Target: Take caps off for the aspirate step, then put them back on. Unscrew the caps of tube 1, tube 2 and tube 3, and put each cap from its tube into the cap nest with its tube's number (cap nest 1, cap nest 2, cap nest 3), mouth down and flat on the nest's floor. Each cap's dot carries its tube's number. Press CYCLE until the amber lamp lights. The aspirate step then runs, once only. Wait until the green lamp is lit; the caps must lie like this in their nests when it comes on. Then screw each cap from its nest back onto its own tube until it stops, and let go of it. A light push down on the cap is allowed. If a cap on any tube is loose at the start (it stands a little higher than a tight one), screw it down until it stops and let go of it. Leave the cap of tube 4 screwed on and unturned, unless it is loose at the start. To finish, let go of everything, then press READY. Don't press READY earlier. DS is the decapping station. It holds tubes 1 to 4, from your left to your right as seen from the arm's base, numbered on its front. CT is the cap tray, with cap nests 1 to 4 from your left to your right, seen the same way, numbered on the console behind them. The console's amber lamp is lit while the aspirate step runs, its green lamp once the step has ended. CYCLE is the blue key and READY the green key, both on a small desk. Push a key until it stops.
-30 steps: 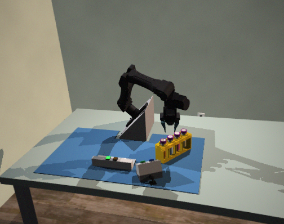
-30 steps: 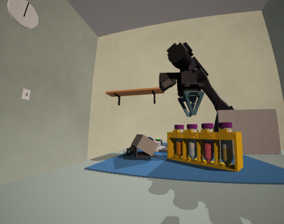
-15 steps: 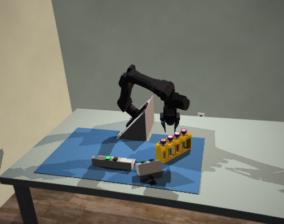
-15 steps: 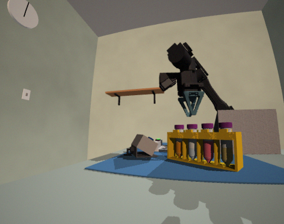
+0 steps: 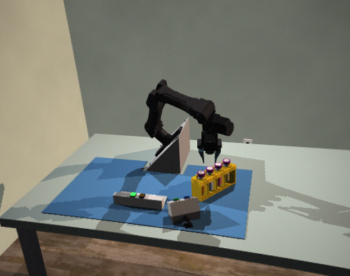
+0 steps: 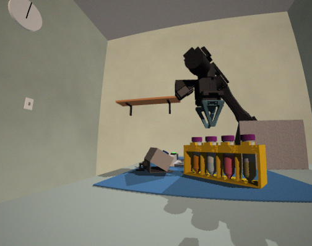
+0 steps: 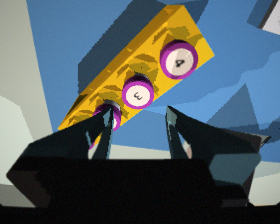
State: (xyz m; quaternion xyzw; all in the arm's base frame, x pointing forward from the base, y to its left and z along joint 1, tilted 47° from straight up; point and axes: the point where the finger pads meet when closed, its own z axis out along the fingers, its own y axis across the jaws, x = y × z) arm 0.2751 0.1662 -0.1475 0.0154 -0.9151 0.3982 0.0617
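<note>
Right now the green ready key is 160 mm ahead of my hand, 130 mm to the right of it and 90 mm below it. The rest, counted from my hand: blue cycle key: 150 mm ahead, 90 mm to the right, 90 mm below; small key desk: 170 mm ahead, 110 mm to the right, 100 mm below.
</note>
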